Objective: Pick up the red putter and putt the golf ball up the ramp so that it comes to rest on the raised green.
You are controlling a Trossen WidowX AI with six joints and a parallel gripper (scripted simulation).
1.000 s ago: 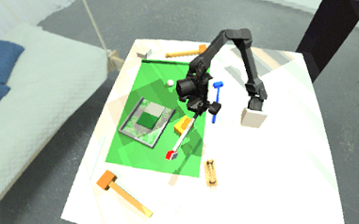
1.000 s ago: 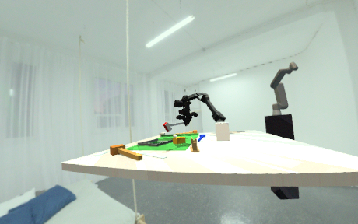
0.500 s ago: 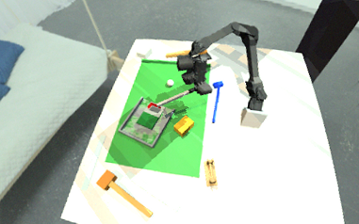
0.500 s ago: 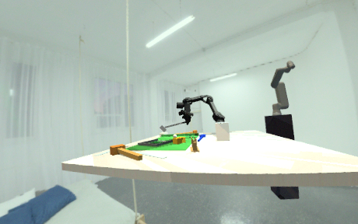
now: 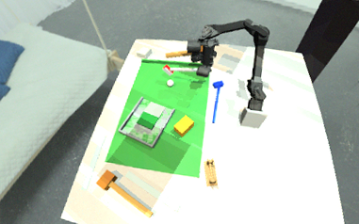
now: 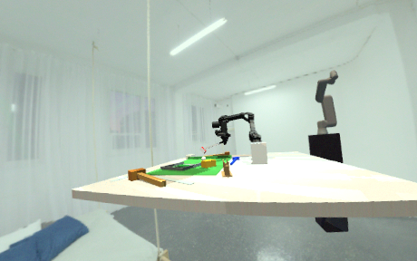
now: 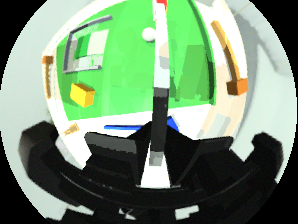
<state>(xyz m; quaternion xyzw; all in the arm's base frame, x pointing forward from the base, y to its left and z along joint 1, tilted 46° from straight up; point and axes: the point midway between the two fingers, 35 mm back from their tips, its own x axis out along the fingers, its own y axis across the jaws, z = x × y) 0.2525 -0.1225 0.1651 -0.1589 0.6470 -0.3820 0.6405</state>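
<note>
The blue putter lies 13 cm below my gripper tip, 7 cm to the left of it and 7 cm behind it. From my gripper tip the other things lie so: white golf ball 21 cm ahead, 12 cm below, 4 cm to the right; yellow block 26 cm to the left, 12 cm below, 11 cm ahead; red putter 11 cm ahead, 3 cm to the right.
</note>
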